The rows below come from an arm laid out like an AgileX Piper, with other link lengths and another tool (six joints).
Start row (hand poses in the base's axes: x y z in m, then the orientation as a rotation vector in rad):
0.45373 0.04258 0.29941 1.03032 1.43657 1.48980
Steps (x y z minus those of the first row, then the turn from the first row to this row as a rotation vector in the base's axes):
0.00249 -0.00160 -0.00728 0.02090 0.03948 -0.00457
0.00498 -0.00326 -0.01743 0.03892 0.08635 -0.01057
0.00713 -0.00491 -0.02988 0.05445 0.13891 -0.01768
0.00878 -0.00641 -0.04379 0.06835 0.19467 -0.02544
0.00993 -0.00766 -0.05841 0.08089 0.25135 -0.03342
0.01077 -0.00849 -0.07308 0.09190 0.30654 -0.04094
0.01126 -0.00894 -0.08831 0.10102 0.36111 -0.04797
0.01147 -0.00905 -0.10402 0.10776 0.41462 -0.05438
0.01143 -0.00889 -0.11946 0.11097 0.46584 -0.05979
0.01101 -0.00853 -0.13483 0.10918 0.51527 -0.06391
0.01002 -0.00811 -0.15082 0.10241 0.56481 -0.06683
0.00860 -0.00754 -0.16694 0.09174 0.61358 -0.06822
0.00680 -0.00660 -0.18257 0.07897 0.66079 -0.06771
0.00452 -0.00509 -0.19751 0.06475 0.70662 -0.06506
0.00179 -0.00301 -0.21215 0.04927 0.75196 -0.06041
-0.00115 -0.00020 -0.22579 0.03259 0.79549 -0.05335
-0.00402 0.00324 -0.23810 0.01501 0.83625 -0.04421
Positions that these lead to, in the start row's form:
0.45622 0.04098 0.29213 1.08054 1.44797 1.49164
0.45871 0.03932 0.28198 1.13662 1.46479 1.48684
0.46086 0.03767 0.26953 1.19712 1.48575 1.47618
0.46251 0.03617 0.25562 1.26006 1.50884 1.46132
0.46366 0.03492 0.24100 1.32332 1.53262 1.44351
0.46450 0.03409 0.22633 1.38418 1.55611 1.42406
0.46499 0.03364 0.21110 1.44313 1.58020 1.40238
0.46520 0.03353 0.19539 1.49933 1.60507 1.37836
0.46516 0.03369 0.17995 1.55061 1.63107 1.35195
0.46474 0.03405 0.16458 1.59620 1.65981 1.32196
0.46375 0.03447 0.14859 1.63773 1.69242 1.28737
0.46233 0.03504 0.13247 1.67486 1.72794 1.24980
0.46053 0.03598 0.11684 1.70789 1.76504 1.21159
0.45825 0.03749 0.10190 1.73729 1.80367 1.17345
0.45552 0.03957 0.08726 1.76402 1.84415 1.13490
0.45258 0.04238 0.07362 1.78673 1.88607 1.09717
0.44971 0.04582 0.06131 1.80493 1.92846 1.06098

